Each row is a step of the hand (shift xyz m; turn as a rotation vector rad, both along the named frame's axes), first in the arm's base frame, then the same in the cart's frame.
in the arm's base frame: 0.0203 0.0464 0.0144 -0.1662 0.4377 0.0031
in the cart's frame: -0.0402 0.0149 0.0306 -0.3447 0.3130 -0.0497
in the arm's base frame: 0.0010 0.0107 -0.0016 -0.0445 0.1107 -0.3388
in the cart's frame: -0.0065 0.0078 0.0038 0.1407 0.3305 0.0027
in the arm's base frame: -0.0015 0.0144 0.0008 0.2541 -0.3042 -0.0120
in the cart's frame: -0.0112 0.0090 0.0022 0.2675 -0.2391 0.1689
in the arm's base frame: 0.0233 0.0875 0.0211 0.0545 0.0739 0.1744
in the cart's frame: -0.0740 0.0357 0.0436 -0.1624 -0.0928 0.0623
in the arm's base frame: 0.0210 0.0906 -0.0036 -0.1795 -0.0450 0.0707
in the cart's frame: -0.0600 0.0564 0.0434 -0.0426 -0.0437 -0.1885
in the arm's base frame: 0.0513 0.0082 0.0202 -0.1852 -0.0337 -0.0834
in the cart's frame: -0.0116 -0.0203 0.0506 0.0520 0.0785 -0.1831
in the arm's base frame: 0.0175 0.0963 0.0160 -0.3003 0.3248 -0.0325
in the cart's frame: -0.0778 0.0463 0.0405 -0.2596 0.2948 -0.2060
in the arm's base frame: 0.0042 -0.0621 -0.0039 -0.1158 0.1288 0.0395
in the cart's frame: 0.0482 -0.0378 -0.0115 -0.1377 0.0775 -0.0812
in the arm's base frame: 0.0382 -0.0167 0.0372 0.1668 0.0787 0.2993
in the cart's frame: -0.0070 -0.0461 0.0307 -0.2325 -0.2053 0.1655
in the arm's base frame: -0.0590 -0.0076 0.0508 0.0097 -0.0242 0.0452
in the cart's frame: -0.0377 -0.0301 -0.0616 -0.0114 -0.0509 0.0009
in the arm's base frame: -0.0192 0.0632 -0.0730 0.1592 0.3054 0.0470
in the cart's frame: 0.0003 0.0984 0.0013 -0.2283 0.1280 0.2288
